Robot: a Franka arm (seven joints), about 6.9 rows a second.
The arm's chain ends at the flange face. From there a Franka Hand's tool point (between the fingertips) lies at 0.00 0.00 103.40 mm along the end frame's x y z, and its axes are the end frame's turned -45 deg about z.
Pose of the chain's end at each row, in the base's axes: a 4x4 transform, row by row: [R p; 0 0 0 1], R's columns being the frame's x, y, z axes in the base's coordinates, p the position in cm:
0.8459, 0.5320, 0.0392, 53.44; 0.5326, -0.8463, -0.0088, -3.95; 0.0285, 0.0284, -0.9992, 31.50; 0, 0, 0, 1
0.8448, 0.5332, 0.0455, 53.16; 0.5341, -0.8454, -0.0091, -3.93; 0.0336, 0.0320, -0.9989, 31.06; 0, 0, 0, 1
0.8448, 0.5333, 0.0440, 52.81; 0.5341, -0.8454, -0.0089, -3.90; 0.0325, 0.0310, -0.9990, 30.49; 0, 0, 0, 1
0.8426, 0.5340, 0.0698, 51.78; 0.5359, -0.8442, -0.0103, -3.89; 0.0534, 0.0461, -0.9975, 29.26; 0, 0, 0, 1
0.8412, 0.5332, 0.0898, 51.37; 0.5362, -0.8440, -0.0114, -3.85; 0.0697, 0.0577, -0.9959, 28.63; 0, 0, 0, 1
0.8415, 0.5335, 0.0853, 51.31; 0.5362, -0.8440, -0.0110, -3.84; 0.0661, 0.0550, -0.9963, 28.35; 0, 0, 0, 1
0.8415, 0.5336, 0.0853, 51.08; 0.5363, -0.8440, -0.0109, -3.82; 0.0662, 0.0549, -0.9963, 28.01; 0, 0, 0, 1
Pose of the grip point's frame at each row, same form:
0.2220, 0.9743, 0.0392, 53.85; 0.9750, -0.2218, -0.0088, -4.04; 0.0001, 0.0402, -0.9992, 21.17; 0, 0, 0, 1
0.2203, 0.9744, 0.0455, 53.63; 0.9755, -0.2201, -0.0091, -4.02; 0.0011, 0.0464, -0.9989, 20.73; 0, 0, 0, 1
0.2203, 0.9745, 0.0440, 53.26; 0.9755, -0.2201, -0.0089, -3.99; 0.0011, 0.0449, -0.9990, 20.16; 0, 0, 0, 1
0.2182, 0.9734, 0.0698, 52.50; 0.9759, -0.2180, -0.0103, -4.00; 0.0052, 0.0704, -0.9975, 18.95; 0, 0, 0, 1
0.2178, 0.9718, 0.0898, 52.30; 0.9759, -0.2176, -0.0114, -3.97; 0.0085, 0.0901, -0.9959, 18.33; 0, 0, 0, 1
0.2178, 0.9723, 0.0853, 52.19; 0.9759, -0.2176, -0.0110, -3.95; 0.0078, 0.0856, -0.9963, 18.05; 0, 0, 0, 1
0.2177, 0.9723, 0.0853, 51.96; 0.9760, -0.2176, -0.0109, -3.93; 0.0080, 0.0856, -0.9963, 17.71; 0, 0, 0, 1

